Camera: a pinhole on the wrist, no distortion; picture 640 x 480 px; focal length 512.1 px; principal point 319.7 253.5 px. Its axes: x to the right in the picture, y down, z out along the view. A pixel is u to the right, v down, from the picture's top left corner.
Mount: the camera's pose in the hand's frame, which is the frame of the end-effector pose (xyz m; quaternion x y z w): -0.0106 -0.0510 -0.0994 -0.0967 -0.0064 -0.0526 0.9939
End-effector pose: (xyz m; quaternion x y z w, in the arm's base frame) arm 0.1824 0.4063 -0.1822 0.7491 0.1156 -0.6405 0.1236
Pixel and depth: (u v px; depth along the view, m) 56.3 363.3 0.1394
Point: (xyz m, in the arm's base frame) 0.1465 0.3834 -0.1081
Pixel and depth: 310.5 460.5 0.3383
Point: 0.0391 0.1977 -0.2044
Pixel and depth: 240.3 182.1 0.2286
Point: 0.0422 0.3945 -0.1537
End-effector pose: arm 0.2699 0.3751 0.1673 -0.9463 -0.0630 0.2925 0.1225
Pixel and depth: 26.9 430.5 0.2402
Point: 0.0934 0.2843 0.1241
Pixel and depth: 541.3 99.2 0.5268
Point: 0.1685 0.6242 -0.2669
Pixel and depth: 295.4 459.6 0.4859
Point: 0.0765 0.2116 -0.1596
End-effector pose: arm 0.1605 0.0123 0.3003 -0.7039 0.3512 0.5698 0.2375
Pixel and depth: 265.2 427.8 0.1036
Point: 0.1582 0.0100 0.3193
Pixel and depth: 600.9 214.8 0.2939
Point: 0.0756 0.1450 0.1091
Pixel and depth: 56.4 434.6 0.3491
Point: -0.1136 0.1106 0.4308
